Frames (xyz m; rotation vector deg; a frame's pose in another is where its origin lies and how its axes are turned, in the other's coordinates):
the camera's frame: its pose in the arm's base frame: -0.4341 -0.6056 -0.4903 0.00 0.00 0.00
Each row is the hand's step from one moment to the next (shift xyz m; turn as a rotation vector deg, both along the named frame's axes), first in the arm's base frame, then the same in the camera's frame.
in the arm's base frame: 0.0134 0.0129 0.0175 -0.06 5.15 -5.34
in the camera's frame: 0.0134 0.0129 0.0175 -0.06 5.15 -5.34
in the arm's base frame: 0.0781 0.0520 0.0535 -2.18 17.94 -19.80
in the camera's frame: 0.0781 0.0520 0.0535 -2.18 17.94 -19.80
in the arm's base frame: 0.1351 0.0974 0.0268 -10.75 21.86 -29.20
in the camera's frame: 0.1351 0.0974 0.0268 -10.75 21.86 -29.20
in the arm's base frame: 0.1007 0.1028 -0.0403 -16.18 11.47 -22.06
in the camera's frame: 0.1007 0.1028 -0.0403 -16.18 11.47 -22.06
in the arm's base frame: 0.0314 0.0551 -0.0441 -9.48 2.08 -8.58
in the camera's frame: 0.0314 0.0551 -0.0441 -9.48 2.08 -8.58
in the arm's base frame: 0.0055 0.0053 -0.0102 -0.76 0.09 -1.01
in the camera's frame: 0.0055 0.0053 -0.0102 -0.76 0.09 -1.01
